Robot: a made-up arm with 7 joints. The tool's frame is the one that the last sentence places. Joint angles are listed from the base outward.
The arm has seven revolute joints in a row. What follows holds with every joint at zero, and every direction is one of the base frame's.
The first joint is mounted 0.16 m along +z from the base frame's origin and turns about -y.
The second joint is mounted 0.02 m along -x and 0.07 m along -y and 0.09 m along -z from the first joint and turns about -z.
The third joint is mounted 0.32 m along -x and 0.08 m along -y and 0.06 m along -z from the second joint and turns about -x.
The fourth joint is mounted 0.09 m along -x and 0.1 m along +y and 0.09 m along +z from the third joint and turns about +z.
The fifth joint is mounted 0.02 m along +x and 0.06 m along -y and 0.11 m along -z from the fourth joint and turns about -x.
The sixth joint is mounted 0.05 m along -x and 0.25 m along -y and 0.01 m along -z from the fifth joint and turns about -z.
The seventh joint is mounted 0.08 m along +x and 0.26 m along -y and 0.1 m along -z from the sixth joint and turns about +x.
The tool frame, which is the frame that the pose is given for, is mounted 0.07 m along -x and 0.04 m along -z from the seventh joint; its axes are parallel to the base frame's.
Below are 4 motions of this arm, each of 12 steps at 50 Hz.
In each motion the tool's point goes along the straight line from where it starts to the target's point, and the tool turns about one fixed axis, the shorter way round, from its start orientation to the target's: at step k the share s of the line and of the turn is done. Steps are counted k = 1, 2, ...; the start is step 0. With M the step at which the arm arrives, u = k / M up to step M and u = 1 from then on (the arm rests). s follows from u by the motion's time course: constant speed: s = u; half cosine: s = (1 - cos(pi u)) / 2; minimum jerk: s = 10 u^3 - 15 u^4 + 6 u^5.
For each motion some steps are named. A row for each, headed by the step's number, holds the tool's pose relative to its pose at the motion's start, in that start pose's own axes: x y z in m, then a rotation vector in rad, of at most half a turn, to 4 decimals.
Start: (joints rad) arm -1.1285 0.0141 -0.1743 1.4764 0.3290 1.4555 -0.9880
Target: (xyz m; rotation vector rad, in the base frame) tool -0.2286 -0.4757 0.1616 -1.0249 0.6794 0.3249
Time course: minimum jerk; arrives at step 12
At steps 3, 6, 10, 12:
3: 0.0003 -0.0088 -0.0039 -0.0195 -0.0037 -0.0082
6: 0.0015 -0.0427 -0.0189 -0.0943 -0.0180 -0.0394
10: 0.0029 -0.0823 -0.0364 -0.1818 -0.0348 -0.0760
12: 0.0030 -0.0853 -0.0377 -0.1885 -0.0361 -0.0788

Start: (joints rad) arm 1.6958 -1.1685 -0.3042 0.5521 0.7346 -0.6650 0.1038
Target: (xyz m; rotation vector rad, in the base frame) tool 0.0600 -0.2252 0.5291 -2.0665 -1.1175 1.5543
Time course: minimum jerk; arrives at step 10
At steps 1, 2, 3, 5, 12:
1: -0.0001 -0.0003 -0.0005 0.0005 -0.0012 -0.0003
2: -0.0008 -0.0022 -0.0036 0.0034 -0.0078 -0.0019
3: -0.0023 -0.0061 -0.0101 0.0096 -0.0220 -0.0052
5: -0.0072 -0.0188 -0.0309 0.0293 -0.0674 -0.0160
12: -0.0144 -0.0375 -0.0618 0.0587 -0.1347 -0.0320

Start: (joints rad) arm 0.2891 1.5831 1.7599 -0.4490 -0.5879 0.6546 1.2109
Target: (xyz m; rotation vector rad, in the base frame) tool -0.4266 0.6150 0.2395 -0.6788 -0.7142 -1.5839
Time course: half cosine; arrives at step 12
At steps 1, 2, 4, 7, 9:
1: 0.0020 0.0010 0.0008 -0.0040 0.0023 0.0052
2: 0.0080 0.0039 0.0030 -0.0158 0.0090 0.0206
4: 0.0299 0.0145 0.0113 -0.0590 0.0338 0.0768
7: 0.0753 0.0366 0.0285 -0.1486 0.0850 0.1934
9: 0.1022 0.0496 0.0387 -0.2015 0.1152 0.2623

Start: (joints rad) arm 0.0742 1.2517 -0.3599 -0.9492 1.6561 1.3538 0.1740
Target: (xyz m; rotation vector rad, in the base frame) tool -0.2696 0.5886 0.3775 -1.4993 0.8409 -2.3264
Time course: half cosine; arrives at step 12
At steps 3, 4, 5, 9, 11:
3: 0.0057 0.0029 -0.0003 0.0184 -0.0061 0.0269
4: 0.0096 0.0050 -0.0004 0.0314 -0.0103 0.0460
5: 0.0143 0.0073 -0.0007 0.0465 -0.0153 0.0681
9: 0.0329 0.0169 -0.0015 0.1071 -0.0353 0.1569
11: 0.0379 0.0195 -0.0017 0.1234 -0.0406 0.1807

